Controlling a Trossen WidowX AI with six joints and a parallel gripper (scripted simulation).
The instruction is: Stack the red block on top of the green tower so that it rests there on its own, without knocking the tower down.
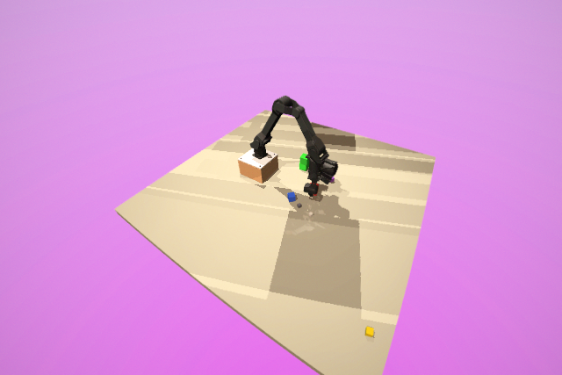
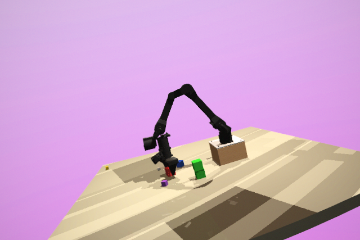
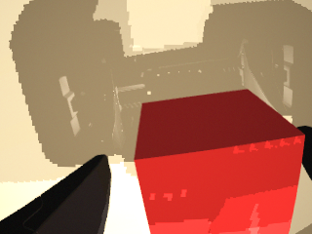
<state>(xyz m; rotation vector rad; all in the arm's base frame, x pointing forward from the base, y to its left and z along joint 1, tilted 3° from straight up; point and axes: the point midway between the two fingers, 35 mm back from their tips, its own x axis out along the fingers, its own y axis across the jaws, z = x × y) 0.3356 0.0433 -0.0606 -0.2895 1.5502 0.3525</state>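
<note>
Right now the blue block is 110 mm to the right of my gripper tip, 50 mm behind it and 10 mm above it. From my gripper tip the other things lie so: red block: 10 mm above; then yellow block: 510 mm ahead, 390 mm to the right; then purple block: 130 mm to the left, 20 mm ahead.
</note>
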